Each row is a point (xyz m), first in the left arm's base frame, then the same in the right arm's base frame.
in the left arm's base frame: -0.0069 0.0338 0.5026
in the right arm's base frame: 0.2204 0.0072 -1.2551
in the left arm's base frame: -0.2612 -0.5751 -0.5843
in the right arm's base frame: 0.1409 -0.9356 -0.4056
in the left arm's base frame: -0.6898 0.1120 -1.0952
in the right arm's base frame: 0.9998 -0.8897 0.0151
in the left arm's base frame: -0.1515 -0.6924 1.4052
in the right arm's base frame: -0.3268 -0.3009 -2.2393
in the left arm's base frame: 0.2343 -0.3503 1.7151
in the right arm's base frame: -0.4049 0.2844 -2.3542
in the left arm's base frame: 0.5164 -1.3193 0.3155
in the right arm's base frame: -1.0619 -0.6743 -1.0788
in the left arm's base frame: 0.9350 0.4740 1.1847
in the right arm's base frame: -0.2350 1.1342 -1.5172
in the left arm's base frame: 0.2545 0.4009 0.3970
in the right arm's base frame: 0.3111 0.3962 -1.0212
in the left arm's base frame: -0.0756 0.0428 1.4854
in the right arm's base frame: 0.1219 0.2901 -2.1937
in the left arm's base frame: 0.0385 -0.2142 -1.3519
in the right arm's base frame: 0.3034 -0.7423 0.4578
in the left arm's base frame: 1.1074 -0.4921 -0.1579
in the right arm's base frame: -0.8223 0.1268 -0.3315
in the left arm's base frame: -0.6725 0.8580 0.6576
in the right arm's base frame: 1.2371 0.2164 -1.5176
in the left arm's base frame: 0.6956 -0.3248 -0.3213
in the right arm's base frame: -0.3925 -0.0691 -0.2963
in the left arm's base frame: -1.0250 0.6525 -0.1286
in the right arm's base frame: 1.4615 -0.4069 -0.9297
